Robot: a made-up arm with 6 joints.
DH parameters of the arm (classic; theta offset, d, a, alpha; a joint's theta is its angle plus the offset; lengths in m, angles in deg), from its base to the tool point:
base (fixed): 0 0 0 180
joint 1: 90 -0.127 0.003 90
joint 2: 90 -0.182 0.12 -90
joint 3: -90 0.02 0.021 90
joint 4: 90 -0.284 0.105 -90
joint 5: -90 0.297 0.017 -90
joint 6: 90 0.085 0.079 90
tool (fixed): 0 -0.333 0 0
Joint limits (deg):
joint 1: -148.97..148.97
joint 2: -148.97..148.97
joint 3: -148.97..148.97
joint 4: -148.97..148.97
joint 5: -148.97..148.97
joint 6: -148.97..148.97
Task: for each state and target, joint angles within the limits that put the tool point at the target. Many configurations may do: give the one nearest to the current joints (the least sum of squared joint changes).
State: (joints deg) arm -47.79 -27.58 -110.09 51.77 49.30 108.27
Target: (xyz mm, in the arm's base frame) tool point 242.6 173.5 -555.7
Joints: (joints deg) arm -71.54 -8.63 -98.88 24.28 56.48 108.45
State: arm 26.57 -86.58 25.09 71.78 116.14 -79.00
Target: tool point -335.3 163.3 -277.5
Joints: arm 58.43 -36.03 21.08 68.19 120.49 -71.15
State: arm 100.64 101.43 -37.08 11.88 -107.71 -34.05
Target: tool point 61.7 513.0 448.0
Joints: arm 72.40 106.90 -15.28 29.51 -110.02 -4.61
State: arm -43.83 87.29 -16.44 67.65 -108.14 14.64
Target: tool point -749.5 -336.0 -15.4
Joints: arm -55.80 86.27 -7.96 57.55 -80.92 34.95
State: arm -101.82 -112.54 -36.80 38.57 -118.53 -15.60
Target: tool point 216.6 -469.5 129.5
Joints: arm -79.97 -113.18 -25.57 43.71 -129.75 -11.00
